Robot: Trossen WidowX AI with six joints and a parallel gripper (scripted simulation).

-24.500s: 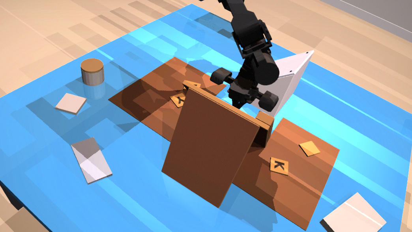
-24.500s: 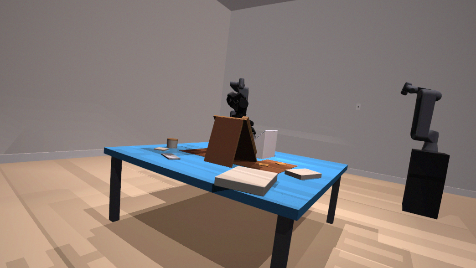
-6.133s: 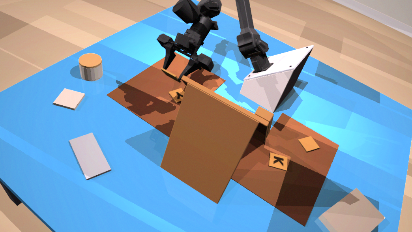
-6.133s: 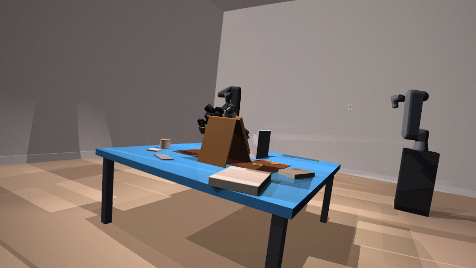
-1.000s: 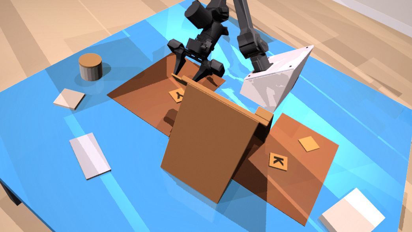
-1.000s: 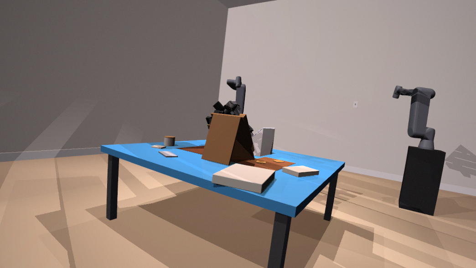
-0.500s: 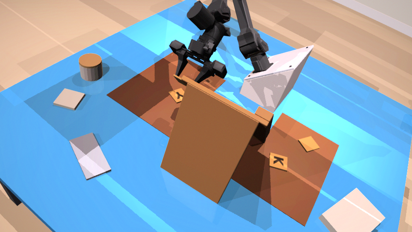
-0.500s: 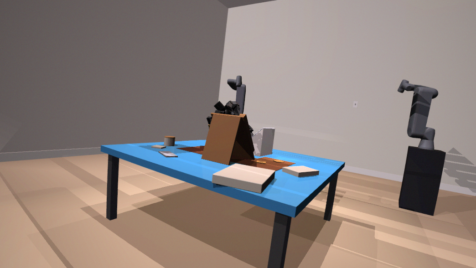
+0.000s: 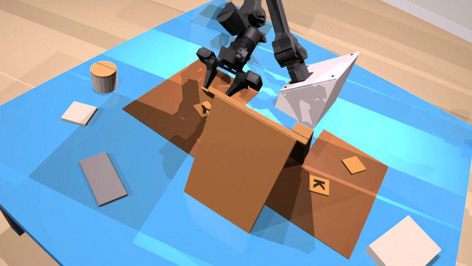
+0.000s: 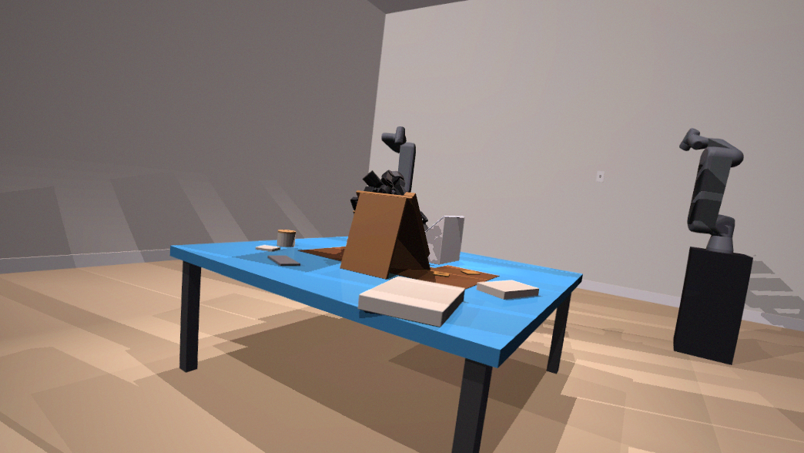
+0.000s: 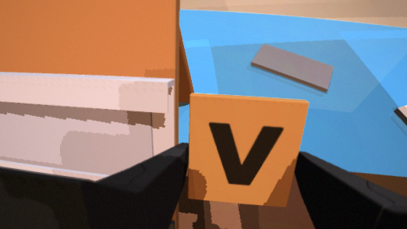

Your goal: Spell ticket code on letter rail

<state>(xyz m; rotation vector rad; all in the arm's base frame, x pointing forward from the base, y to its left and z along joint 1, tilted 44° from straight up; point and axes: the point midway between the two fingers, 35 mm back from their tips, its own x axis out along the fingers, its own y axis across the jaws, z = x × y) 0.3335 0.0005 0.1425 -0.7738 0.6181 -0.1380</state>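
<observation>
Now: gripper tip 110 mm to the right of the white ticket, 80 mm above it and 70 mm past it. From my gripper tip the other things lie so: grey card 290 mm ahead, 170 mm below, 100 mm to the right; then brown mat 170 mm below, 160 mm behind, 120 mm to the left; then white card 330 mm to the right, 190 mm ahead, 170 mm below.
</observation>
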